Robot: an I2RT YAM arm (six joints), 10 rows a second.
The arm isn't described. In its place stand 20 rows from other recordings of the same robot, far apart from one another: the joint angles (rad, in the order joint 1, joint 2, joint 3, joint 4, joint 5, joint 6), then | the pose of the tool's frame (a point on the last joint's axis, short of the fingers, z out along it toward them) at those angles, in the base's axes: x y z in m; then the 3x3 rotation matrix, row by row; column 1 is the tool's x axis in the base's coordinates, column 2 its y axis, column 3 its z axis.
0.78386 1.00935 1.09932 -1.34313 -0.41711 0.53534 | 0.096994 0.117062 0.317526; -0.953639 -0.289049 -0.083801; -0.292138 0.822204 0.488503; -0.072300 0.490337 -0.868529
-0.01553 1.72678 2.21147 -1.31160 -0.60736 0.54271 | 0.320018 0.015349 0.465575; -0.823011 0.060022 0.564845; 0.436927 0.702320 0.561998; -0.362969 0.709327 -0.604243
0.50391 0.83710 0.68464 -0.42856 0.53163 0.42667 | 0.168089 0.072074 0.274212; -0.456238 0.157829 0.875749; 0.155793 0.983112 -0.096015; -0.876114 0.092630 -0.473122
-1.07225 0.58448 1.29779 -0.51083 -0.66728 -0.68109 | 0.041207 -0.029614 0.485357; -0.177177 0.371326 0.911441; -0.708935 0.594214 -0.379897; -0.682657 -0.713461 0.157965
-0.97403 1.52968 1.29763 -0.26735 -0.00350 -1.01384 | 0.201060 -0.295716 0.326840; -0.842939 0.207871 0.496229; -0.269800 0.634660 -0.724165; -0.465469 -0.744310 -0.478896
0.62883 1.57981 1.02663 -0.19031 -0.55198 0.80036 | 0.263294 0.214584 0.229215; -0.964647 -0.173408 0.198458; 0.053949 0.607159 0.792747; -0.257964 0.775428 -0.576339
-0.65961 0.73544 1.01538 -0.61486 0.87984 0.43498 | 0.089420 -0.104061 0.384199; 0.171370 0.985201 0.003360; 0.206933 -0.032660 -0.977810; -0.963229 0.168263 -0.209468
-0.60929 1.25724 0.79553 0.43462 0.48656 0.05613 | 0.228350 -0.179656 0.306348; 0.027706 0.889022 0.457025; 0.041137 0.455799 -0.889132; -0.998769 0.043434 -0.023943
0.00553 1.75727 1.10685 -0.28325 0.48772 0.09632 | 0.363070 -0.014675 0.187562; -0.773731 0.349915 0.528110; 0.080680 0.881257 -0.465700; -0.628356 -0.317718 -0.710087
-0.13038 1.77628 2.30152 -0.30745 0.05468 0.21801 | 0.359382 -0.049086 0.570377; 0.248689 0.132063 0.959538; 0.185204 0.965899 -0.180939; -0.950712 0.222707 0.215749
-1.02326 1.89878 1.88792 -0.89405 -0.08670 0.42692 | 0.220395 -0.355547 0.334683; -0.031952 0.918418 0.394320; 0.844808 0.235643 -0.480387; -0.534115 0.317775 -0.783416
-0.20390 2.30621 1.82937 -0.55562 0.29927 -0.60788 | 0.485270 -0.111058 0.157390; -0.885211 -0.199854 0.420072; -0.374249 0.842292 -0.387919; -0.276296 -0.500602 -0.820401
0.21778 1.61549 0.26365 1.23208 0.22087 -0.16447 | 0.247279 0.046733 0.138129; -0.115333 -0.017563 0.993172; -0.189139 0.981940 -0.004600; -0.975154 -0.188378 -0.116572
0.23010 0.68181 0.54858 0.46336 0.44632 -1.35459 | 0.165325 0.022945 0.341195; -0.119669 0.349430 0.929289; -0.932923 0.280603 -0.225649; -0.339610 -0.893958 0.292411
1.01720 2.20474 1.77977 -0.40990 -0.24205 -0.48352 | 0.254140 0.427419 0.199390; 0.078242 -0.987233 0.138741; -0.731889 0.037613 0.680385; -0.676917 -0.154778 -0.719602
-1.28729 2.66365 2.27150 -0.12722 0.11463 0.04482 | 0.163559 -0.575932 0.142459; -0.094718 0.986790 0.131430; 0.484221 0.161022 -0.860001; -0.869804 -0.017817 -0.493076
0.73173 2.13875 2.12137 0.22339 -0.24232 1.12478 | 0.376923 0.349973 0.413993; -0.677190 -0.492496 0.546681; 0.568997 0.120570 0.813453; -0.466536 0.861922 0.198580
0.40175 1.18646 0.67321 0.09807 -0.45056 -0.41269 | 0.234106 0.116306 0.247439; -0.051798 -0.807305 0.587857; -0.414290 0.552976 0.722898; -0.908670 -0.206099 -0.363101
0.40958 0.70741 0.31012 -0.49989 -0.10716 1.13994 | 0.123897 0.057939 0.160098; -0.714786 0.460480 0.526345; 0.674544 0.652606 0.345102; -0.184583 0.601717 -0.777088
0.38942 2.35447 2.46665 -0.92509 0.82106 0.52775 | 0.482298 0.169761 0.316184; -0.476402 0.516946 0.711202; 0.175438 0.848518 -0.499238; -0.861547 -0.113066 -0.494928
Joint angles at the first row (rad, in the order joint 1, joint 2, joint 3, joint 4, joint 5, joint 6):
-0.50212 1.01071 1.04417 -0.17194 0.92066 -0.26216
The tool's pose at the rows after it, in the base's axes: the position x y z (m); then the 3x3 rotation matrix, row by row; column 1 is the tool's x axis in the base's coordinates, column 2 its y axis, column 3 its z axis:
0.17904 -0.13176 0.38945; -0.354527 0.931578 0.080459; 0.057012 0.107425 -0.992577; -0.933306 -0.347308 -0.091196
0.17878 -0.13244 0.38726; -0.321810 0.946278 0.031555; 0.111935 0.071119 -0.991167; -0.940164 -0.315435 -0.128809
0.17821 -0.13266 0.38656; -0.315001 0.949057 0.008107; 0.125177 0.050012 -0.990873; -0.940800 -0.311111 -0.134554
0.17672 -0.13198 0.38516; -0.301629 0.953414 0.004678; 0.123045 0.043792 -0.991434; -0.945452 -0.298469 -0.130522
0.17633 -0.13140 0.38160; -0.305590 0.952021 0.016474; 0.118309 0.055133 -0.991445; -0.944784 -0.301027 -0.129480
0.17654 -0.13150 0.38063; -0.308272 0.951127 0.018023; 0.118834 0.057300 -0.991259; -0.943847 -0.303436 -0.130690
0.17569 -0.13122 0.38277; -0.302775 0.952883 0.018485; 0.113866 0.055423 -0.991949; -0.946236 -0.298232 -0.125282
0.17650 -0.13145 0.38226; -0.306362 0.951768 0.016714; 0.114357 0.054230 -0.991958; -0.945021 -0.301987 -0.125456
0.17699 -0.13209 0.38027; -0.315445 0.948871 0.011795; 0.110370 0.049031 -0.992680; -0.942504 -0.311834 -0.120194
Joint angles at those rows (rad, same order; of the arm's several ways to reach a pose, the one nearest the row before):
-0.50078 1.03018 1.05068 -0.18567 0.98282 -0.21844
-0.50044 1.04688 1.08010 -0.28379 1.02456 -0.10839
-0.50081 1.05077 1.08608 -0.30707 1.04574 -0.08276
-0.50102 1.04240 1.07402 -0.29696 1.04982 -0.07432
-0.50042 1.03391 1.05335 -0.27771 1.03915 -0.08456
-0.50052 1.03392 1.05003 -0.27600 1.03727 -0.08598
-0.50126 1.03087 1.05344 -0.27149 1.03730 -0.08986
-0.50017 1.03391 1.05318 -0.26973 1.04005 -0.09214
-0.50126 1.03390 1.04171 -0.24961 1.04493 -0.10937

